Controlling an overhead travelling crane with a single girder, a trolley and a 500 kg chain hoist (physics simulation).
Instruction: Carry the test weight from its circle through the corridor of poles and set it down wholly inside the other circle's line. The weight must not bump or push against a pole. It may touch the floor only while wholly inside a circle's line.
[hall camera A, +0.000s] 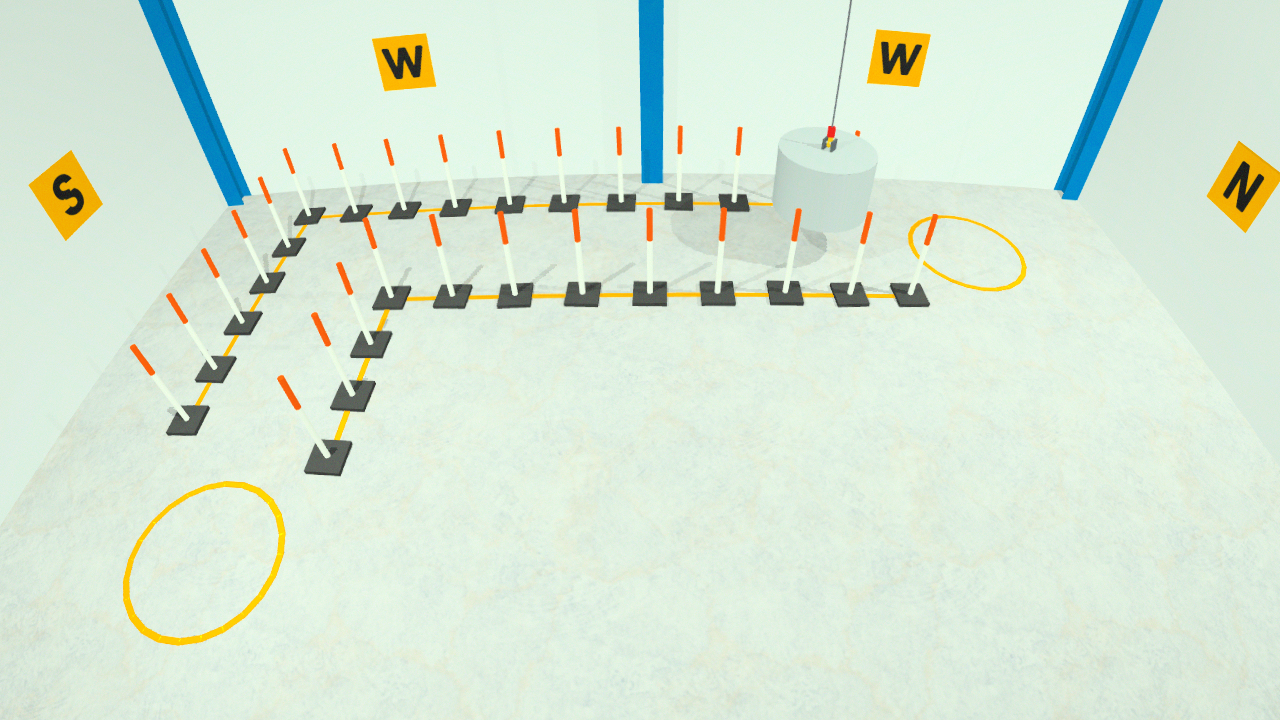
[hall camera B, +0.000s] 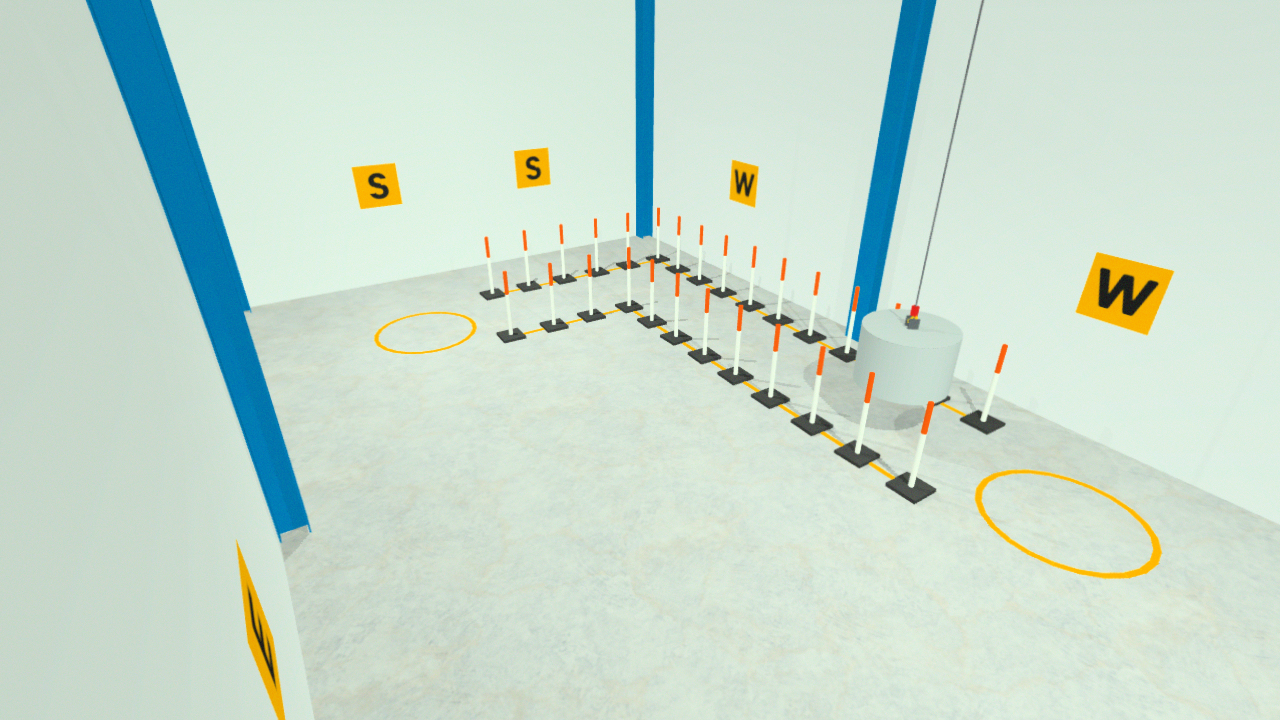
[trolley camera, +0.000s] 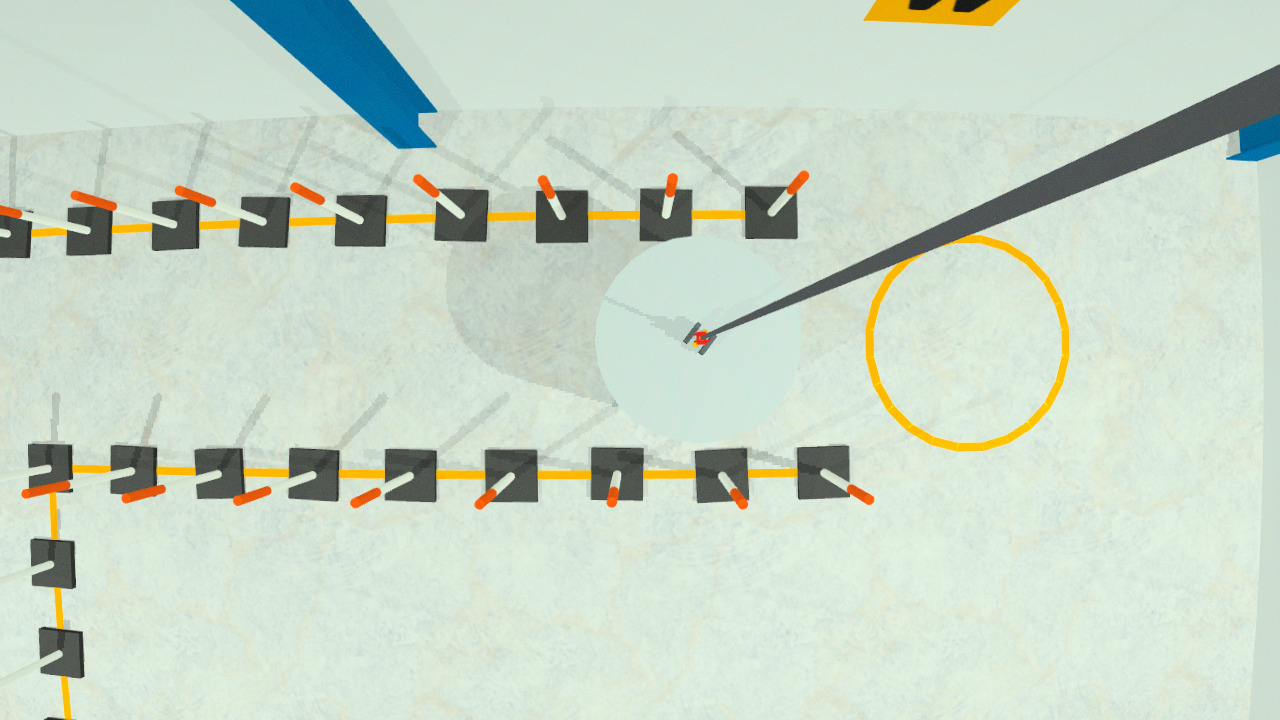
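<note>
The test weight (hall camera A: 825, 183) (hall camera B: 905, 362) (trolley camera: 698, 394), a pale grey cylinder, hangs upright above the floor between the two long pole rows, near the corridor's north end. My gripper, the hook (hall camera A: 829, 140) (hall camera B: 913, 319) (trolley camera: 700, 338), is shut on the lifting point at its top centre. In the trolley camera the weight's upper edge overlaps a base of the west row; no contact with a pole can be made out. The north circle (hall camera A: 989, 289) (hall camera B: 1109, 575) (trolley camera: 1065, 342) lies beyond the corridor's north end. The south circle (hall camera A: 179, 641) (hall camera B: 422, 352) lies past its other end.
The inner pole row (hall camera A: 649, 259) (hall camera B: 774, 367) (trolley camera: 617, 461) and the west row (hall camera A: 620, 183) (hall camera B: 811, 308) (trolley camera: 562, 228) bound the corridor, which bends at the southwest corner. In hall camera A the weight partly hides poles behind it. A blue column (hall camera A: 651, 98) (hall camera B: 886, 161) (trolley camera: 358, 71) stands at the west wall.
</note>
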